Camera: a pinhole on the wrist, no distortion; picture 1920 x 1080 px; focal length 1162.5 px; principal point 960.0 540.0 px. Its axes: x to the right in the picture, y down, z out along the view. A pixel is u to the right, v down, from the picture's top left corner.
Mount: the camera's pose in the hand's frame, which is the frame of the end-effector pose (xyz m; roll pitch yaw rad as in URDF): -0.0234 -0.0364 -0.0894 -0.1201 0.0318 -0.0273
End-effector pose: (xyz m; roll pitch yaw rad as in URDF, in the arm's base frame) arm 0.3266 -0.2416 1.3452 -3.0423 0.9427 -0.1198
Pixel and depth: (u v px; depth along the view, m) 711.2 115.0 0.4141
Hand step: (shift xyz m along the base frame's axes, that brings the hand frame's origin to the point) -0.3018 0.2058 -0.1106
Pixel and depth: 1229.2 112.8 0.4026
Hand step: -0.1816 0.1925 -0.2469
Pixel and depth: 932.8 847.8 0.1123
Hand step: -0.0284 -0.0013 0.0061
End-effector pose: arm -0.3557 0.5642 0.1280 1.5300 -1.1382 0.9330
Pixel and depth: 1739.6 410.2 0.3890
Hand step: 0.3146 -0.0708 0.2149
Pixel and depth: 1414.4 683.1 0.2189
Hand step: 0.1047 -0.0623 0.0718
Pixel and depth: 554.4 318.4 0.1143
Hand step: 0.0317 -0.0070 -0.0719
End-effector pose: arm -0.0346 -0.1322 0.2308 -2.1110 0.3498 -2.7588
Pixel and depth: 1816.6 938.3 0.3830
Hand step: -0.1003 -0.2133 -0.3288
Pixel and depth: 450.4 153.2 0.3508
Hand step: 0.2717 -0.2062 0.0090
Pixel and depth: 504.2 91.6 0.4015
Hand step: 0.2982 -0.2639 0.0089
